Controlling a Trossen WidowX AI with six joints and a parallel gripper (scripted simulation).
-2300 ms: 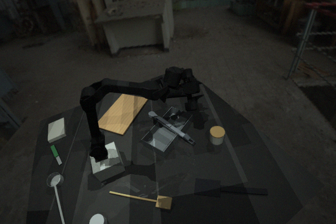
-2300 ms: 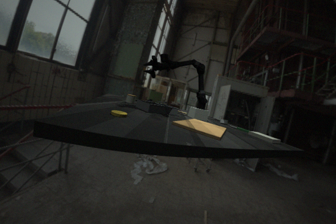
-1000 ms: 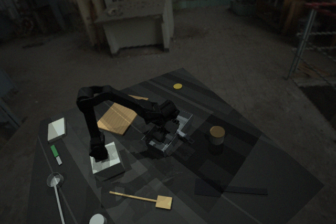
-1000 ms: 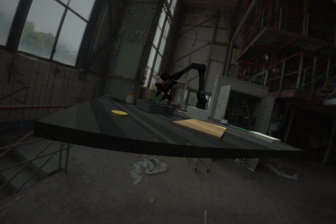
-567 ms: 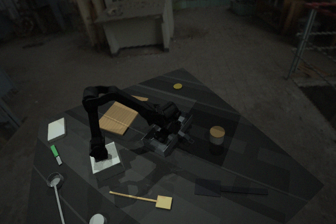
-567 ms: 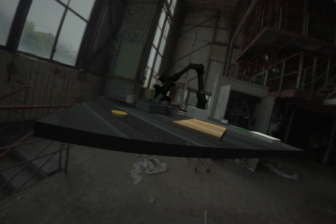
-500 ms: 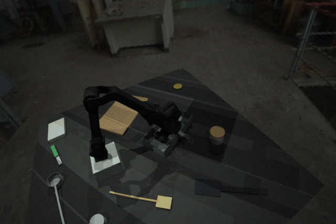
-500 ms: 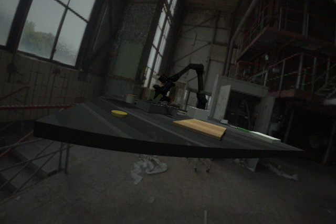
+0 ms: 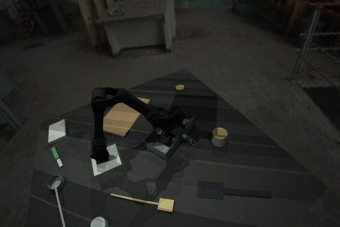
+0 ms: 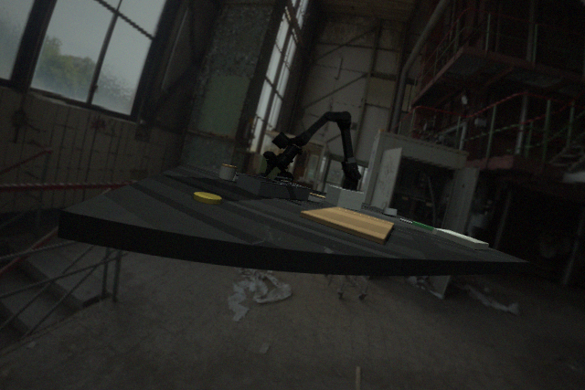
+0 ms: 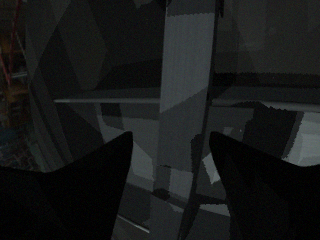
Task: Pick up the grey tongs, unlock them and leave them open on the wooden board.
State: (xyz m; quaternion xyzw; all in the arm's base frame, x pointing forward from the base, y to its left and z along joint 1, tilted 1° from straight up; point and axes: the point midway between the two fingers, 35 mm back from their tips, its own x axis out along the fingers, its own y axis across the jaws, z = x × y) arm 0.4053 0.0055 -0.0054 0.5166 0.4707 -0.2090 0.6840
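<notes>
The roasting tin is 30 mm behind my gripper tip, 40 mm to the left of it and 20 mm below it. The rest, counted from my gripper tip: wooden board: 260 mm behind, 360 mm to the left, 40 mm below; jar: 190 mm ahead, 130 mm to the right, 10 mm below; dark spatula: 70 mm ahead, 390 mm to the right, 40 mm below.
</notes>
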